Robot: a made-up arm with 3 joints. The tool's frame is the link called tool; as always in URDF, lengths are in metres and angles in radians. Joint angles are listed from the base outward. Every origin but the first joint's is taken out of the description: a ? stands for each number. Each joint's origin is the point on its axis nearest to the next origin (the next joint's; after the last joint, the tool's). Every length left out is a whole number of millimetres.
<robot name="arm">
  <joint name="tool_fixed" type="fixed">
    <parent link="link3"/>
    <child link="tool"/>
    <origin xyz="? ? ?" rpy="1.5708 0 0"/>
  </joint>
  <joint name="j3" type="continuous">
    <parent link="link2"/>
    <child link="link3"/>
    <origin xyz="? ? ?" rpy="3.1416 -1.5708 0"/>
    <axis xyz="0 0 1"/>
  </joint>
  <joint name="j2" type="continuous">
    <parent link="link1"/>
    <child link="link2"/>
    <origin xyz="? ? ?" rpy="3.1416 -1.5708 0"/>
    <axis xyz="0 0 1"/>
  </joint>
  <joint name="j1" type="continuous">
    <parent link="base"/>
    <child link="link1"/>
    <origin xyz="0 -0.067 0.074" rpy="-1.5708 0 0"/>
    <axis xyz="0 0 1"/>
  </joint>
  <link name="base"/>
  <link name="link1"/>
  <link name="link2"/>
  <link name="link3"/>
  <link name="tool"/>
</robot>
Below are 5 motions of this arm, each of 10 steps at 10 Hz.
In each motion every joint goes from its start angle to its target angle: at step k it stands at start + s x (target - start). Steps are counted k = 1, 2, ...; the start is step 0. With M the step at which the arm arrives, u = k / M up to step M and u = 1 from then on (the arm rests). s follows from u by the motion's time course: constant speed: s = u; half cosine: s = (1 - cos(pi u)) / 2; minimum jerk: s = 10 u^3 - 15 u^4 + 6 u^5.
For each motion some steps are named. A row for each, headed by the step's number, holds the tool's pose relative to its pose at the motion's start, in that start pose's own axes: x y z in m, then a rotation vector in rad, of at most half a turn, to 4 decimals.
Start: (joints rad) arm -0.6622 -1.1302 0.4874
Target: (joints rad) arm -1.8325 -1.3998 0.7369
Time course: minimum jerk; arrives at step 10
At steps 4, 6, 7, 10:
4: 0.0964 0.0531 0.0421 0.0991 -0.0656 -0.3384
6: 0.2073 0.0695 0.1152 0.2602 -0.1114 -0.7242
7: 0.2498 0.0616 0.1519 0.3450 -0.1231 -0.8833
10: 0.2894 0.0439 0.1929 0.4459 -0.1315 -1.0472

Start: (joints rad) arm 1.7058 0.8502 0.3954
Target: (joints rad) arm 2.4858 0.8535 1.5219
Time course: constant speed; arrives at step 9
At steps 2, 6, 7, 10:
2: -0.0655 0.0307 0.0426 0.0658 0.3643 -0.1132
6: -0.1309 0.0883 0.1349 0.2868 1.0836 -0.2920
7: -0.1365 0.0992 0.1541 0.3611 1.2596 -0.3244
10: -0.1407 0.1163 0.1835 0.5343 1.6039 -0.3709

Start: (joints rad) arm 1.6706 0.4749 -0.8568
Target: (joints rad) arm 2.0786 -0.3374 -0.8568
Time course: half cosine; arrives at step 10
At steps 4, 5, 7, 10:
4: -0.0092 -0.0470 0.0874 -0.2186 0.1336 0.1813
5: -0.0059 -0.0637 0.1300 -0.3067 0.1979 0.2698
7: 0.0138 -0.0866 0.2126 -0.4564 0.3257 0.4503
10: 0.0380 -0.0954 0.2690 -0.5461 0.4183 0.5863

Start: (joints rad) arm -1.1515 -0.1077 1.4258
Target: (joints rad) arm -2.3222 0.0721 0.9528
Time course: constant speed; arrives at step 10
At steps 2, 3, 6, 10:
2: 0.0370 0.0003 0.0367 0.0275 -0.3278 0.0312
3: 0.0536 0.0004 0.0591 0.0393 -0.4920 0.0463
6: 0.0908 -0.0003 0.1425 0.0668 -0.9852 0.0903
10: 0.0930 -0.0041 0.2821 0.0831 -1.6438 0.1478

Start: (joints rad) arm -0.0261 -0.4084 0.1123
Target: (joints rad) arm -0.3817 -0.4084 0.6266
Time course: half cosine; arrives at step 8
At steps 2, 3, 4, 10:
2: 0.0174 0.0044 0.0038 0.0031 0.0275 -0.0204
3: 0.0370 0.0089 0.0091 0.0083 0.0580 -0.0428
4: 0.0603 0.0135 0.0167 0.0168 0.0939 -0.0685
10: 0.1217 0.0217 0.0437 0.0508 0.1871 -0.1313

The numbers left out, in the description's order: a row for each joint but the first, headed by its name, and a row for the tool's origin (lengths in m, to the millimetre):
tool: -0.158 0.028 0
j3: -0.068 -0.084 0
j2: -0.063 0.293 0

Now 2 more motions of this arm.
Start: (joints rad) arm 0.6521 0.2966 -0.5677
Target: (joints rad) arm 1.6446 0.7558 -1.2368
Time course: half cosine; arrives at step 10
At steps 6, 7, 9, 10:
6: -0.1307 0.1249 0.2305 0.0052 0.1559 -0.3987
7: -0.1343 0.1569 0.2851 -0.0371 0.1828 -0.4913
9: -0.1258 0.1989 0.3540 -0.1168 0.2154 -0.6073
10: -0.1235 0.2045 0.3629 -0.1296 0.2196 -0.6222

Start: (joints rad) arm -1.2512 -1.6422 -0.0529
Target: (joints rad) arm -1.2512 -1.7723 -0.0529
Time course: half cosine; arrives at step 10
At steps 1, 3, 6, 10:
1: 0.0000 -0.0004 0.0002 -0.0032 0.0000 0.0002
3: 0.0001 -0.0032 0.0019 -0.0268 0.0000 0.0014
6: 0.0003 -0.0100 0.0062 -0.0850 0.0000 0.0045
10: 0.0005 -0.0150 0.0098 -0.1299 0.0000 0.0069

